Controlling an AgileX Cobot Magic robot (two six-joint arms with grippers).
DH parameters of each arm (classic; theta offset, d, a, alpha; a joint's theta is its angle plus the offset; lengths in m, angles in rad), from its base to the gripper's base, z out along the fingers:
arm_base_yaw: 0 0.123 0 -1.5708
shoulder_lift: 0.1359 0 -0.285 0
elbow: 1.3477 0 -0.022 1.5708
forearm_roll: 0 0.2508 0 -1.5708
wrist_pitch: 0 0 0.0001 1.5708
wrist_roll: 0 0.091 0 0
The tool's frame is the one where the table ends.
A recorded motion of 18 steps. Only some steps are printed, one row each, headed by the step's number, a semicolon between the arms.
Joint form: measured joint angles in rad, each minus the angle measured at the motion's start. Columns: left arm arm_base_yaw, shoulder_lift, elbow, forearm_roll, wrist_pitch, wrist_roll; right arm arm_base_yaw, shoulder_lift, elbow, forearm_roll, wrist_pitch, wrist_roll.
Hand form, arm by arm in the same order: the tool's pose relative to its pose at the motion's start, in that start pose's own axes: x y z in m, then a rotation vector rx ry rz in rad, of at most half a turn. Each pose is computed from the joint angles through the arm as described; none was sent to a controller.
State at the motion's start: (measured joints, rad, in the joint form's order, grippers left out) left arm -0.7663 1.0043 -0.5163 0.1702 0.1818 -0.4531; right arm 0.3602 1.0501 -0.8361 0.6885 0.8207 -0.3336
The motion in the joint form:
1: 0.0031 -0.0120 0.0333 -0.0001 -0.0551 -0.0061; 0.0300 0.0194 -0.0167 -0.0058 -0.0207 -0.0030
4: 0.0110 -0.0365 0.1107 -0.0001 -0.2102 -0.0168; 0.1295 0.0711 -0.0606 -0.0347 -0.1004 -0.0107
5: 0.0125 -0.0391 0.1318 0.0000 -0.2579 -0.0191; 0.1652 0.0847 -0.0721 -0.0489 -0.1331 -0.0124
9: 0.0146 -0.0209 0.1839 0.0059 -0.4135 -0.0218; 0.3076 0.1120 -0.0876 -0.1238 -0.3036 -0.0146
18: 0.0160 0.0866 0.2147 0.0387 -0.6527 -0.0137; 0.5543 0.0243 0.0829 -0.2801 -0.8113 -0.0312
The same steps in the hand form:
1: 0.0050 0.0012 -0.0005 0.0157 -0.0297 -0.0073; -0.0042 0.0043 0.0043 -0.0074 -0.0023 -0.0251
4: 0.0147 0.0032 -0.0019 0.0631 -0.1198 -0.0213; -0.0148 0.0196 0.0176 -0.0256 -0.0220 -0.1133
5: 0.0174 0.0035 -0.0018 0.0778 -0.1452 -0.0242; -0.0173 0.0254 0.0218 -0.0303 -0.0341 -0.1469
9: 0.0235 0.0029 0.0016 0.1259 -0.2173 -0.0230; -0.0216 0.0492 0.0342 -0.0409 -0.1239 -0.2884
18: 0.0259 -0.0015 0.0171 0.1995 -0.2963 0.0099; 0.0039 0.0774 0.0313 -0.0729 -0.4685 -0.5387

